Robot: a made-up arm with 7 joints.
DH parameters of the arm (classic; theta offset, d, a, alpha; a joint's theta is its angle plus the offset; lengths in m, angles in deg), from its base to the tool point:
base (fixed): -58.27 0 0.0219 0
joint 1: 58.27 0.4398 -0.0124 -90
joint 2: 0 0.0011 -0.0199 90
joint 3: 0 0.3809 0.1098 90
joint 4: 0 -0.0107 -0.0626 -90
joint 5: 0 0.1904 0.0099 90
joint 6: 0 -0.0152 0.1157 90
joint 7: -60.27 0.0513 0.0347 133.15
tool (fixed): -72.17 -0.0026 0 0
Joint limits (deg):
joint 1: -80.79..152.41
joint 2: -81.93..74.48
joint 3: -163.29..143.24
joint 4: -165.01..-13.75
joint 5: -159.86..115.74
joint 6: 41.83..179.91
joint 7: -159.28..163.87
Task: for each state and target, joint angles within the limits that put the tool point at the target. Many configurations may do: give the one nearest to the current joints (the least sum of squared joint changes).
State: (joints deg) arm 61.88 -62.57 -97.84 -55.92 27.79 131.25 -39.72
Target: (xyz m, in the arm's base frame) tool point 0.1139 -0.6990 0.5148
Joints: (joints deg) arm 65.42 -75.62 -104.77 -72.36 25.60 125.97 -43.21
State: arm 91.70 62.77 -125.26 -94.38 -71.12 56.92 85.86
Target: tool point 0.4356 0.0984 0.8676
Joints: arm 71.30 60.72 -109.39 -86.59 -74.90 71.63 85.09
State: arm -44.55 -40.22 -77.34 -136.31 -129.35 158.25 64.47
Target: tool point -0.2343 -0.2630 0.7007
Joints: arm -39.72 -37.35 -77.73 -121.31 -124.94 151.70 66.06
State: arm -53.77 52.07 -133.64 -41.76 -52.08 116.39 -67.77
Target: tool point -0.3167 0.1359 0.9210
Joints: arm -67.65 10.44 -143.23 -81.96 -52.91 103.97 -68.17
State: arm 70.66 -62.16 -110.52 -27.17 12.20 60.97 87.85
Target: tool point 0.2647 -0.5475 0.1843
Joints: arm 91.37 -81.93 -143.53 -57.51 1.75 60.15 87.76
